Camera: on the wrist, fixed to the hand. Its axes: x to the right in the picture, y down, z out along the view.
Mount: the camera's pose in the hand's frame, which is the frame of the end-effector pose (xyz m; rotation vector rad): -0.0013 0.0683 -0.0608 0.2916 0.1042 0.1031
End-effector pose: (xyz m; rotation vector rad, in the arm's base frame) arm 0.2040 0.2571 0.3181 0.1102 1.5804 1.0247
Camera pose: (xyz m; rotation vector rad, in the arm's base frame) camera 0.1226 0.2651 0.3590 0.3457 1.8286 0.8843
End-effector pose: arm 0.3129 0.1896 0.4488 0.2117 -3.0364 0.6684
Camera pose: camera 0.3045 0.2767 0.4755 0.0237 -2.8551 1.0931
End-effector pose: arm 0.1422 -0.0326 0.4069 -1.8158 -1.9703 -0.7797
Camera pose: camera 0.2031 -0.0686 0.4649 -1.6549 -1.8017 -0.5132
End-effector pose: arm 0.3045 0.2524 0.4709 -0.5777 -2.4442 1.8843
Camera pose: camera 0.3387 0.3233 0.4244 -0.7750 -2.0611 2.1352
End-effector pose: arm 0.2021 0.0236 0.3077 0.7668 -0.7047 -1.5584
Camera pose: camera 0.2914 0.0161 0.3258 1.0035 -0.8915 -1.3280
